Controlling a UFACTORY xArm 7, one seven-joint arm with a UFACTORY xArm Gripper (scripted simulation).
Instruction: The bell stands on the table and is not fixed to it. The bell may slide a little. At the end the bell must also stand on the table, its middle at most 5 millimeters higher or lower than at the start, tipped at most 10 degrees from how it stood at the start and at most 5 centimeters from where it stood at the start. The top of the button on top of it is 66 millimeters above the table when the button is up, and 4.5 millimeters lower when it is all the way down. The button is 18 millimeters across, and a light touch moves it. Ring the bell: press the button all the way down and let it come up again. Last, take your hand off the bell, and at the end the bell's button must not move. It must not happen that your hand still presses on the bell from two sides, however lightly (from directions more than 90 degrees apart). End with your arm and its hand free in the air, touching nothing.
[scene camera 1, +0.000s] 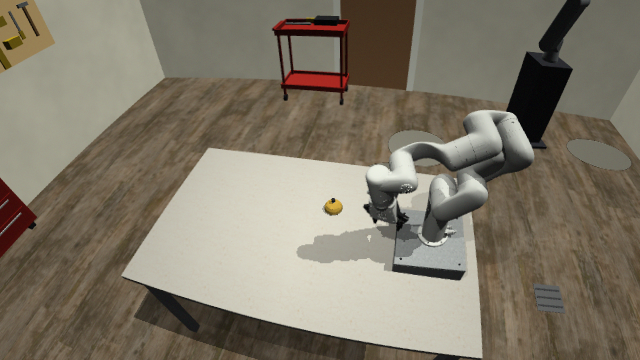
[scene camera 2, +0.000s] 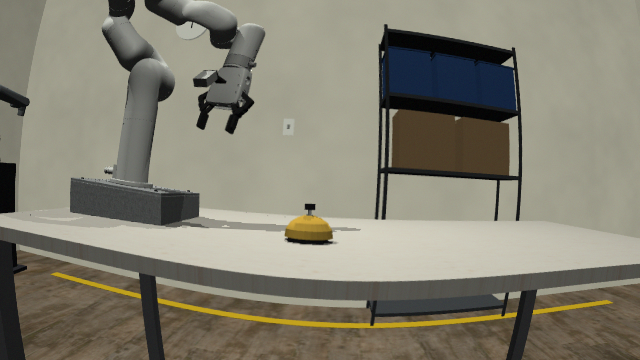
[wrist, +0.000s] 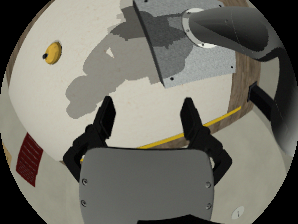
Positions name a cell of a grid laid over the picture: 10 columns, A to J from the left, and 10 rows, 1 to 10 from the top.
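A bell (scene camera 2: E7) is 76 cm from the lens; the gripper (scene camera 2: D4) is 105 cm from the lens.
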